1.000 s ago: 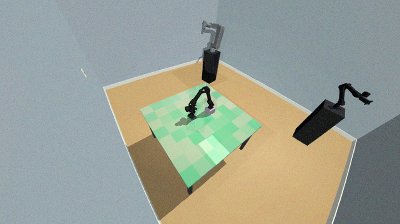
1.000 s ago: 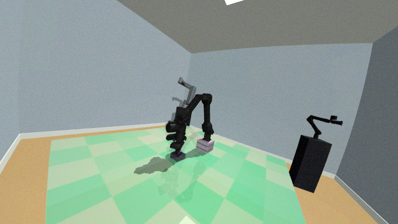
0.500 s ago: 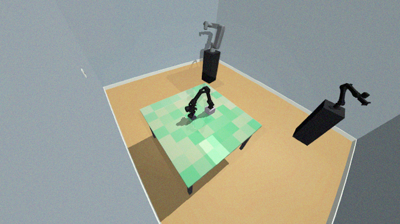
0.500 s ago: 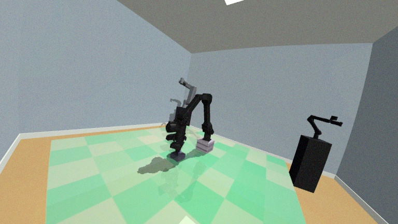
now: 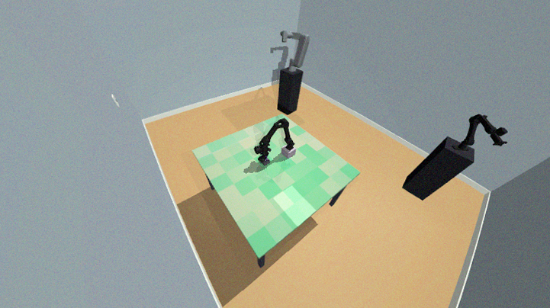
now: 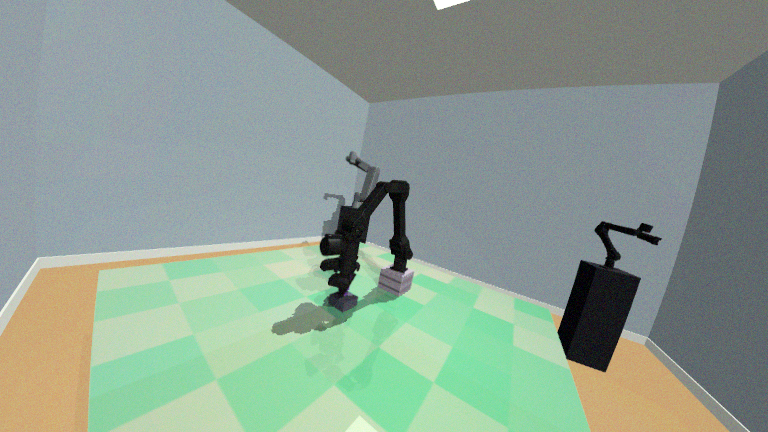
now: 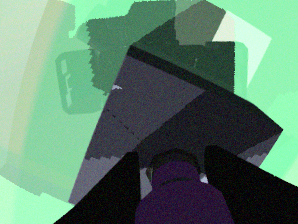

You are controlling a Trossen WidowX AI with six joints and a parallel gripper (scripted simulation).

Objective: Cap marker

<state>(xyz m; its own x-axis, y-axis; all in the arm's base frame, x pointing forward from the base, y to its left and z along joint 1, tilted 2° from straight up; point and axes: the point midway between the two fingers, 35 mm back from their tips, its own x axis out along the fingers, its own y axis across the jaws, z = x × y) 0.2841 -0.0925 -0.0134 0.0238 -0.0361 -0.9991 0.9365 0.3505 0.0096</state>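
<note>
Now: gripper tip 50 mm below the purple cap and 10 mm to the right of it.
</note>
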